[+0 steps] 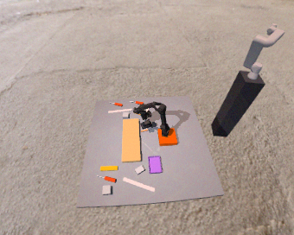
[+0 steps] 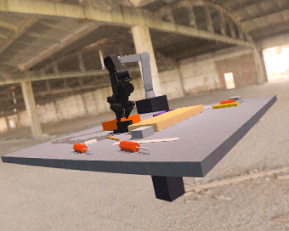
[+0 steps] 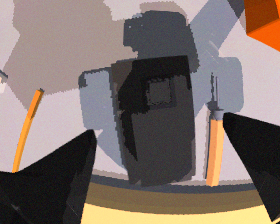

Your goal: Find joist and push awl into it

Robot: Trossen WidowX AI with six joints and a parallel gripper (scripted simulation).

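Now: gripper tip 10 mm past the stud finder and 20 mm above it. Also, from my gripper tip: purple tray (140 mm behind, 470 mm to the left, 50 mm below); then awl (10 mm behind, 70 mm to the left, 50 mm below); then yellow bar (300 mm ahead, 570 mm to the left, 50 mm below).
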